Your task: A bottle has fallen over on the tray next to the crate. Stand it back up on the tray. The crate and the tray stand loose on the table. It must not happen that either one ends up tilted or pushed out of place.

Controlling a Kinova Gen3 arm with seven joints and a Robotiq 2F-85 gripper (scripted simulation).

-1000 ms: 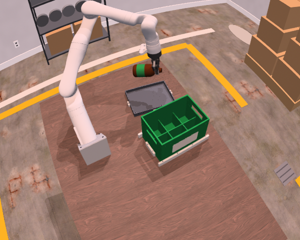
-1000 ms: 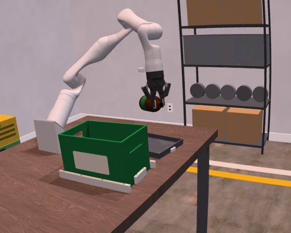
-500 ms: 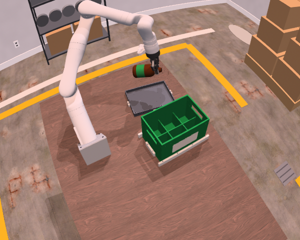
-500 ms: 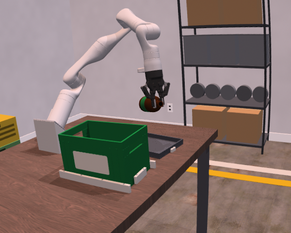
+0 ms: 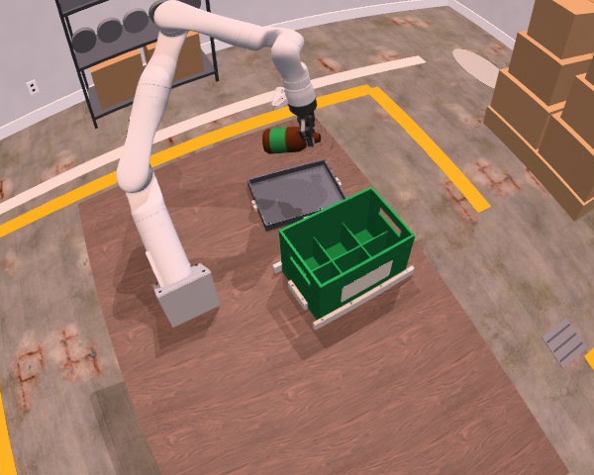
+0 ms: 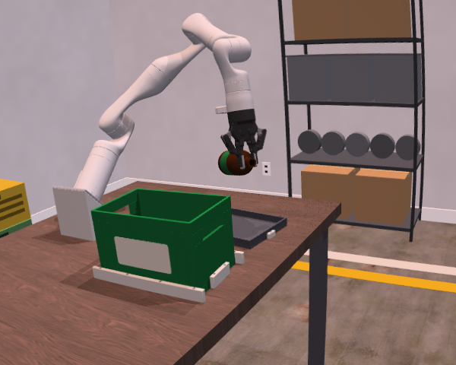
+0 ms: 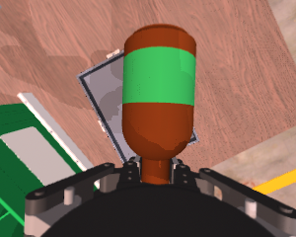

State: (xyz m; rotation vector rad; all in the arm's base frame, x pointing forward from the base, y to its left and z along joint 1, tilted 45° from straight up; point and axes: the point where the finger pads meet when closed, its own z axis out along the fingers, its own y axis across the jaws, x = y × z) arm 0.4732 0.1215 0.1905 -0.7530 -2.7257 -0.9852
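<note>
My hand is 4 cm past the bottle, 2 cm to the right of it and 1 cm above it. Also, from my hand: green crate: 32 cm to the right, 12 cm below, 5 cm behind; dark grey tray: 19 cm below, 5 cm behind, 2 cm to the right.
</note>
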